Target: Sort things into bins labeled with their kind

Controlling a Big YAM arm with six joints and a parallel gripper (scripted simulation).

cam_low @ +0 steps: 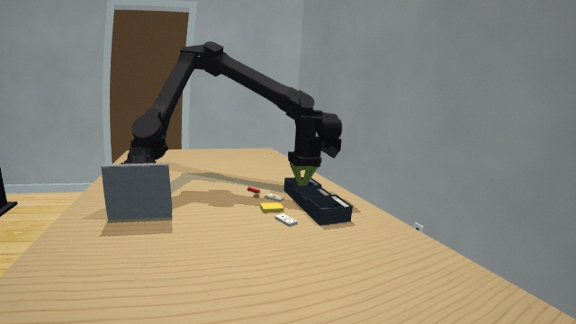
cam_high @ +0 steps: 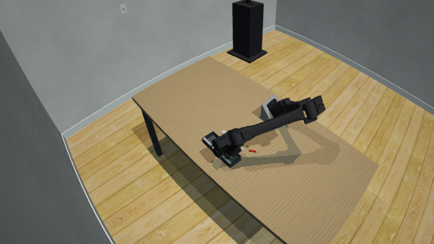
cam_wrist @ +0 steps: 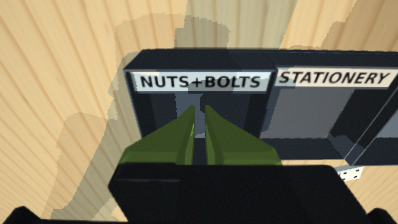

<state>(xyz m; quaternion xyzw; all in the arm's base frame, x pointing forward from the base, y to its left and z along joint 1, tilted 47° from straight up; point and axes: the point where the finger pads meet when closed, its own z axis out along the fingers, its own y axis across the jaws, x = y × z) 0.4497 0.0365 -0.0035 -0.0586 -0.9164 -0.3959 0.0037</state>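
Right now my hand is 130 mm past the red battery, 60 mm to the right of it and 20 mm above it. Also, from my hand: yellow block (130 mm behind, 80 mm to the right, 20 mm below); then long black bin (10 mm behind, 80 mm to the right, 10 mm below); then small nut (140 mm behind, 10 mm to the left, 20 mm below).
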